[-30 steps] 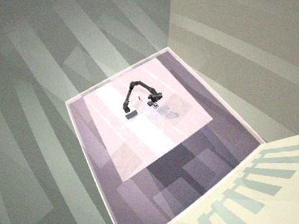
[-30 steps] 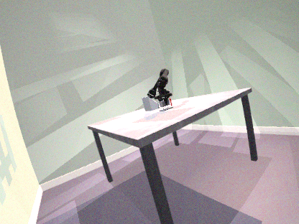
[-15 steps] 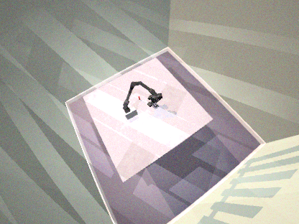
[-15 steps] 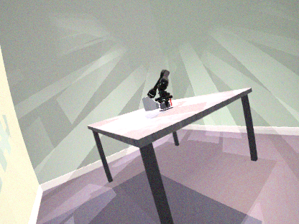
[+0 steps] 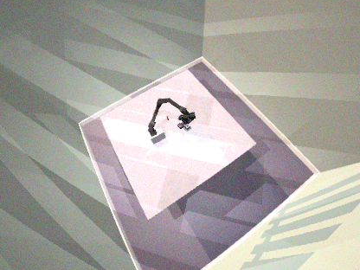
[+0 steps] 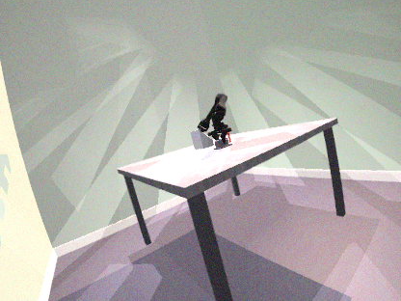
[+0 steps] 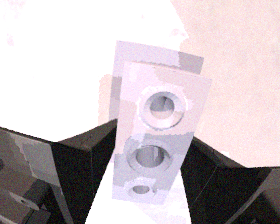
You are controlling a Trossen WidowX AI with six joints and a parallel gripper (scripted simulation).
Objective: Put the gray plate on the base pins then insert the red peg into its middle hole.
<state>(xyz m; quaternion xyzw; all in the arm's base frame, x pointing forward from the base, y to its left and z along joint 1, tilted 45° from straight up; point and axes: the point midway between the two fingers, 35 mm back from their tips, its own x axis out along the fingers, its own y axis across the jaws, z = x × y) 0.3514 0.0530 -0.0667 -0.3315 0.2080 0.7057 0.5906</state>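
Now: gripper tip 10 mm above the base. Round my gripper tip: gray plate (30 mm above); then red peg (170 mm to the left, 150 mm behind, 20 mm above).
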